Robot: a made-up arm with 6 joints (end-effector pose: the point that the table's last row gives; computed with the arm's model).
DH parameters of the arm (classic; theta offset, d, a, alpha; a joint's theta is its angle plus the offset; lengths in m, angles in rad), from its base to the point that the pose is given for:
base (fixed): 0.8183 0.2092 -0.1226 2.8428
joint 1: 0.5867 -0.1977 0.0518 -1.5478
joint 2: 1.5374 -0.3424 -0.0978 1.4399
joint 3: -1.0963 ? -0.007 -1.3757
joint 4: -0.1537 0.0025 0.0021 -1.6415
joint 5: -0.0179 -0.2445 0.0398 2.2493
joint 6: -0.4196 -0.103 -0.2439 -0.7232
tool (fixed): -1.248 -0.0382 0 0
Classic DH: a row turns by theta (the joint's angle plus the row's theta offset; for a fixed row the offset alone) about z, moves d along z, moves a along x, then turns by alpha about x.
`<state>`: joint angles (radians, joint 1 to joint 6).
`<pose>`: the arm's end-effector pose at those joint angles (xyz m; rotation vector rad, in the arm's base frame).
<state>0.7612 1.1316 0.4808 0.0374 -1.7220 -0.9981</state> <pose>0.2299 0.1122 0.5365 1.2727 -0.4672 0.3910</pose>
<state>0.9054 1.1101 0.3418 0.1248 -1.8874 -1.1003</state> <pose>0.2270 0.0418 0.5468 1.1769 -0.5054 0.2705</pose>
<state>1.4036 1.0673 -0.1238 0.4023 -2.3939 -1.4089</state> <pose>0.1362 -0.1623 0.5873 0.9180 -0.4903 -0.2622</pose>
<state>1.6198 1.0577 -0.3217 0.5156 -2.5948 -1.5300</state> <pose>0.0698 -0.2234 0.6074 0.8793 -0.4237 -0.5256</pose>
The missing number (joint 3, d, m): 0.1989
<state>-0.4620 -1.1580 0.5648 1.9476 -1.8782 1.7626</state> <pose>-0.1900 0.3838 0.4712 -2.1829 -0.0481 0.6139</pose>
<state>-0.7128 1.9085 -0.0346 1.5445 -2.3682 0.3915</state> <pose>-0.5168 0.2989 0.2794 -0.2055 -1.1779 -2.7331</pose>
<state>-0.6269 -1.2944 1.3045 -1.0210 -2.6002 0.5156</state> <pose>-0.2625 0.0476 -0.2009 1.0242 -1.3945 -1.9459</pose>
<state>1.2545 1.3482 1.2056 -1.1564 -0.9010 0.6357</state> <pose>0.5160 -0.0542 0.7309 1.8748 -1.8468 0.2152</pose>
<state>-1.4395 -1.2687 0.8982 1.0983 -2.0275 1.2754</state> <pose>-0.4821 0.2685 0.1495 2.5551 0.5604 -1.1869</pose>
